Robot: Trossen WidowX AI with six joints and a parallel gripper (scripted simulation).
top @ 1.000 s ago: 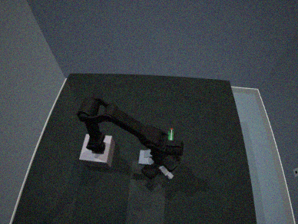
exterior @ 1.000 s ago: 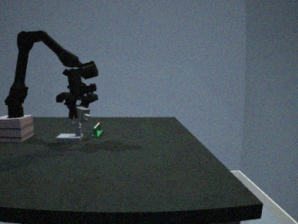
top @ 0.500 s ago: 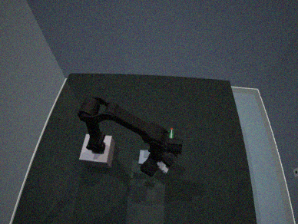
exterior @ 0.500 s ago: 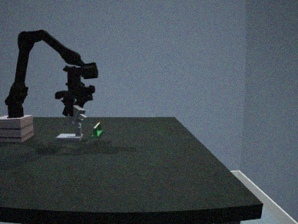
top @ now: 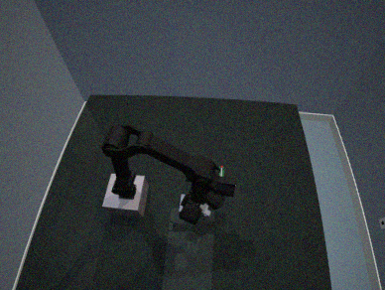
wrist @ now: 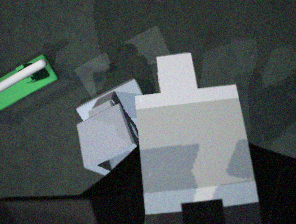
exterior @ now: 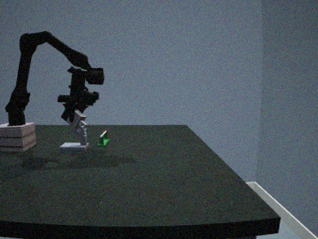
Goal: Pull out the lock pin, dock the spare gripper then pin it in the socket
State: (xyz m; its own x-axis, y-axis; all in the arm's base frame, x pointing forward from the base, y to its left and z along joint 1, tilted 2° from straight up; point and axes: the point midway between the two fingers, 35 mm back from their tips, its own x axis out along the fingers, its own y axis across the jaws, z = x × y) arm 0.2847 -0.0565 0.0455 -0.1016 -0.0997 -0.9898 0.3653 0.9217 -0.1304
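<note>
Right now the green rest is 15 cm to the left of my gripper tip, 10 cm below it and 10 cm ahead of it. Also, from my gripper tip: grey mount socket: 7 cm below, 5 cm to the left; spare gripper: 1 cm above.
</note>
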